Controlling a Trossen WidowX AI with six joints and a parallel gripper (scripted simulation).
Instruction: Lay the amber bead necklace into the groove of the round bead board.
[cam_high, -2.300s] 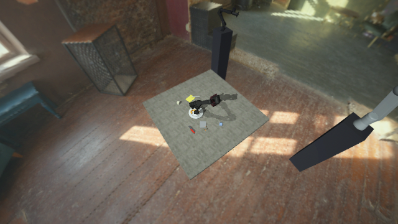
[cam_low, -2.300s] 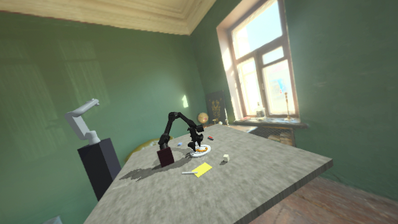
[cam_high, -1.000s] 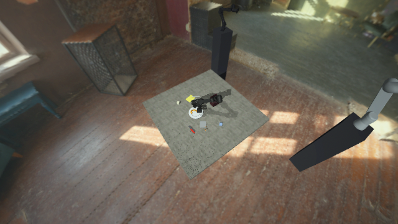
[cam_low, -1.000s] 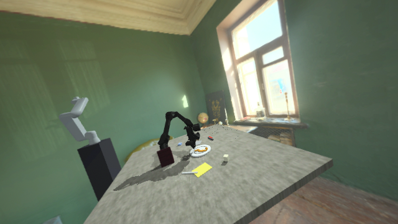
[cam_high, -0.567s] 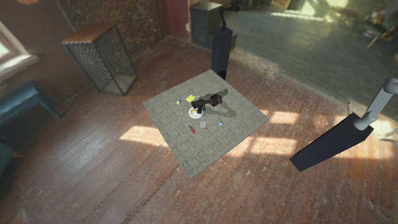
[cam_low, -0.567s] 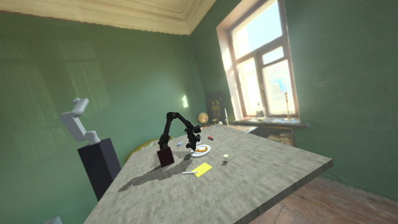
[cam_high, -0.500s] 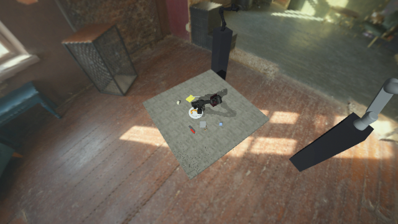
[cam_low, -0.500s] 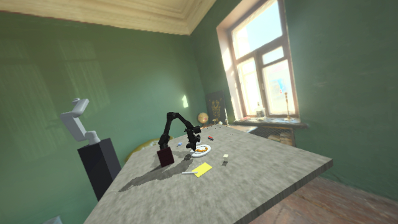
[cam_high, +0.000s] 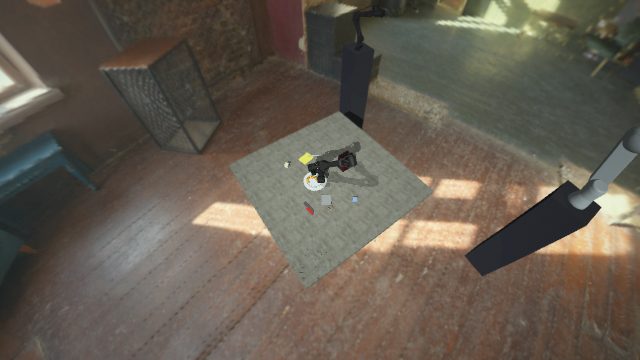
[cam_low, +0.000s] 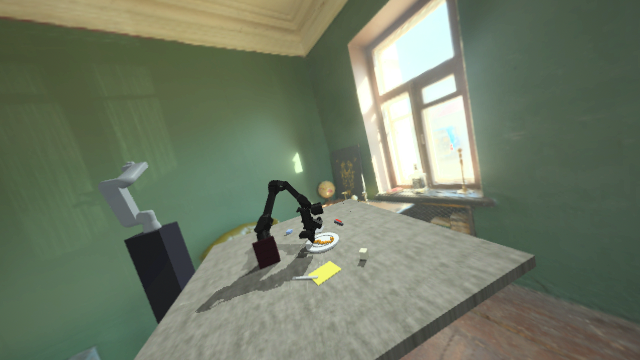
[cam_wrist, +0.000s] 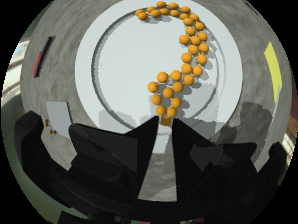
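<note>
Now: the board 5 cm ahead of my gripper tip, 1 cm to the right of it and 1 cm below it. From my gripper tip the other things lie so: grey square (19 cm to the left, 6 cm ahead, 1 cm below); then white stick (27 cm to the right, 9 cm behind, 1 cm below); then yellow card (28 cm to the right, 1 cm below).
</note>
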